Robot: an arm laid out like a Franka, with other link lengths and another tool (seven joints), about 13 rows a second.
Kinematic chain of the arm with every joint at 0, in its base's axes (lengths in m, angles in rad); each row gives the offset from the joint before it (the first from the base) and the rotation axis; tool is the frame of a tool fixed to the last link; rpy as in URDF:
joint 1: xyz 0 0 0.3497 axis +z
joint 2: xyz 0 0 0 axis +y
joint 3: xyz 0 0 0.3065 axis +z
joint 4: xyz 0.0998 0 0 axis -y
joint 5: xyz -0.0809 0 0.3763 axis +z
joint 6: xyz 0 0 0 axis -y
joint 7: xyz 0.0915 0 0 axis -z
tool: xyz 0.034 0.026 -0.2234 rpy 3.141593 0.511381 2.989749
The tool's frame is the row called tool.
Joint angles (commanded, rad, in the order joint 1, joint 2, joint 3, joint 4, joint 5, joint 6, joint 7), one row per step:
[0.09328, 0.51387, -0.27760, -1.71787, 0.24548, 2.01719, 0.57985]
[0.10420, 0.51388, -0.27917, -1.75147, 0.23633, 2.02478, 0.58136]
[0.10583, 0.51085, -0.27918, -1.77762, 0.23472, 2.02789, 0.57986]
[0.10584, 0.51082, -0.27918, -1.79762, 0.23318, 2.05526, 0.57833]
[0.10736, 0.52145, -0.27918, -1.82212, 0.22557, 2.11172, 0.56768]
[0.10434, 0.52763, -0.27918, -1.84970, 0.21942, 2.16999, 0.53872]
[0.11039, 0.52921, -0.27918, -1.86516, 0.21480, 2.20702, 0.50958]
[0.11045, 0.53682, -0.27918, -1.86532, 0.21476, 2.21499, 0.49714]
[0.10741, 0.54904, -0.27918, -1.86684, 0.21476, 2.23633, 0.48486]
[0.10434, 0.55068, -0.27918, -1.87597, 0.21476, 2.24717, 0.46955]
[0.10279, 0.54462, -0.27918, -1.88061, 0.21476, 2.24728, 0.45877]
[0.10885, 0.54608, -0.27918, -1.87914, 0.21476, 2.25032, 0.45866]
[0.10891, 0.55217, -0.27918, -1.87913, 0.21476, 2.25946, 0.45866]
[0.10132, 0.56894, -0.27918, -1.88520, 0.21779, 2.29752, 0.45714]
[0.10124, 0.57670, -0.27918, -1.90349, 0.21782, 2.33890, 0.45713]
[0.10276, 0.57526, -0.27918, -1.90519, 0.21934, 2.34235, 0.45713]
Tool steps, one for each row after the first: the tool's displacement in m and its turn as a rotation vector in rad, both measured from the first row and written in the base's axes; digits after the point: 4 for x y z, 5 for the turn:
[-0.0117, 0.0043, -0.0138, -0.00544, 0.02758, 0.00868]
[-0.0214, 0.0051, -0.0226, -0.00323, 0.04738, 0.00918]
[-0.0236, 0.0030, -0.0287, -0.00914, 0.04095, 0.00765]
[-0.0235, -0.0008, -0.0409, -0.02684, 0.02199, 0.01894]
[-0.0240, -0.0064, -0.0509, -0.04013, -0.00181, 0.04304]
[-0.0223, -0.0043, -0.0548, -0.04772, -0.02199, 0.07805]
[-0.0222, -0.0045, -0.0589, -0.04884, -0.02282, 0.09032]
[-0.0212, -0.0078, -0.0651, -0.05447, -0.03020, 0.09898]
[-0.0236, -0.0099, -0.0688, -0.05423, -0.03097, 0.10970]
[-0.0243, -0.0102, -0.0668, -0.05147, -0.03341, 0.11804]
[-0.0227, -0.0066, -0.0669, -0.05275, -0.03641, 0.12436]
[-0.0221, -0.0073, -0.0698, -0.05619, -0.03892, 0.12441]
[-0.0213, -0.0150, -0.0790, -0.06717, -0.05245, 0.11512]
[-0.0227, -0.0181, -0.0869, -0.07867, -0.06560, 0.11251]
[-0.0221, -0.0172, -0.0862, -0.07859, -0.06898, 0.11251]

